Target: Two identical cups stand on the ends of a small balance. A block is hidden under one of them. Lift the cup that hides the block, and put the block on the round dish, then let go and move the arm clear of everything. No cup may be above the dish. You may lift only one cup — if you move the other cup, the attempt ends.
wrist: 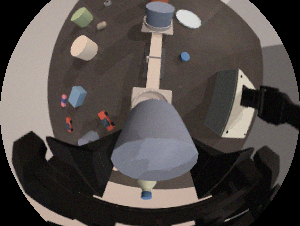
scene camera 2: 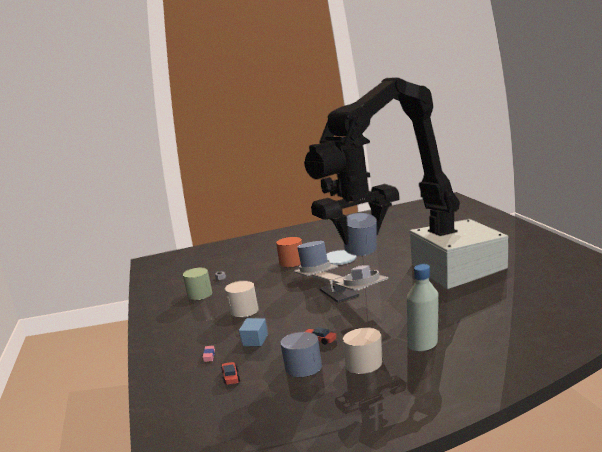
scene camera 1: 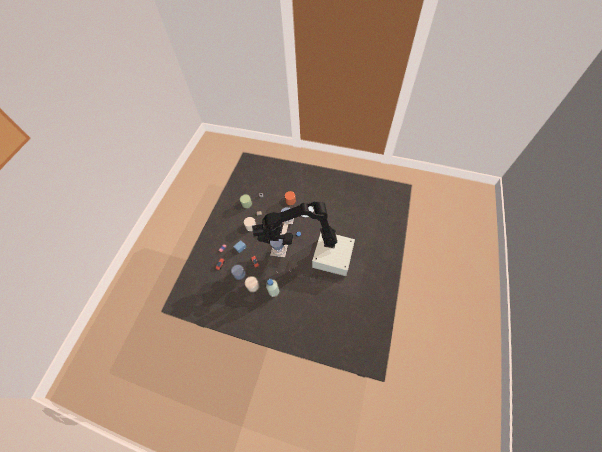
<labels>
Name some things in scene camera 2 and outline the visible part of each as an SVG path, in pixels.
The gripper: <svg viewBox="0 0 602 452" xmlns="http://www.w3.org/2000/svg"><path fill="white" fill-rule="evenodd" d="M366 167L352 171L341 171L337 173L338 180L335 181L331 177L322 178L322 192L330 192L331 196L338 194L343 199L336 201L331 198L324 198L313 201L311 206L312 215L323 220L330 219L334 223L346 245L349 243L347 216L343 214L342 209L368 202L372 215L376 217L377 236L388 208L392 206L391 202L399 200L399 191L392 185L384 183L372 187L369 191L367 178L370 177L370 172L366 171Z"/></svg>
A tall bottle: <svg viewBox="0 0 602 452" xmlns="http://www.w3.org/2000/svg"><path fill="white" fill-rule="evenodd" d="M425 264L414 267L416 280L414 286L407 294L406 305L407 346L412 351L419 352L434 348L438 341L439 293L429 281L430 265Z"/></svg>
</labels>
